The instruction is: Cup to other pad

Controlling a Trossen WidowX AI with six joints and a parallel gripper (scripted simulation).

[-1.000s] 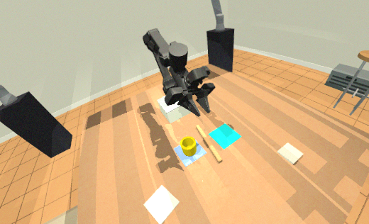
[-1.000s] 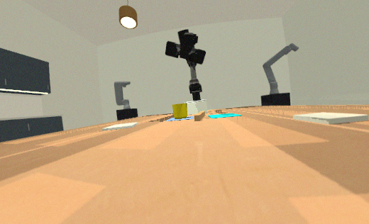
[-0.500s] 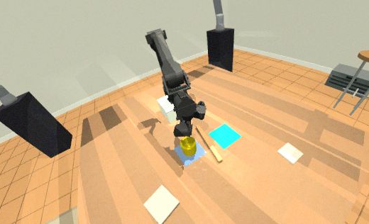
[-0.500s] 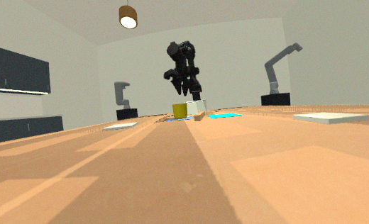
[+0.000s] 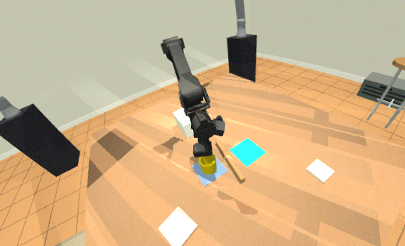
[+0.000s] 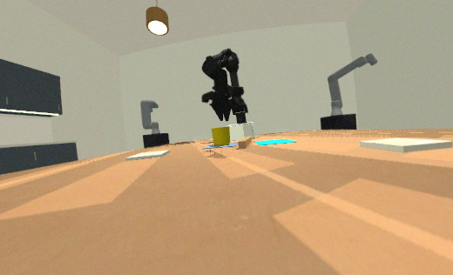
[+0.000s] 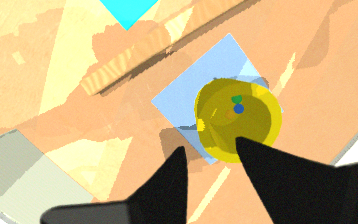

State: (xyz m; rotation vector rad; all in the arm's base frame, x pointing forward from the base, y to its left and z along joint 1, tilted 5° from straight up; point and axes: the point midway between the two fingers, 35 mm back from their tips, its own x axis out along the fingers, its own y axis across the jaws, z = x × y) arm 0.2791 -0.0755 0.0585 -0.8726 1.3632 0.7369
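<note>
Right now my gripper tip is 6 cm above the yellow cup, 2 cm to the left of it and 2 cm short of it. Round my gripper tip: thin wooden bar (10 cm below, 8 cm to the left, 4 cm ahead); blue marble (8 cm below, 4 cm ahead, 3 cm to the right); cyan pad (18 cm to the left, 11 cm below, 6 cm ahead).
</note>
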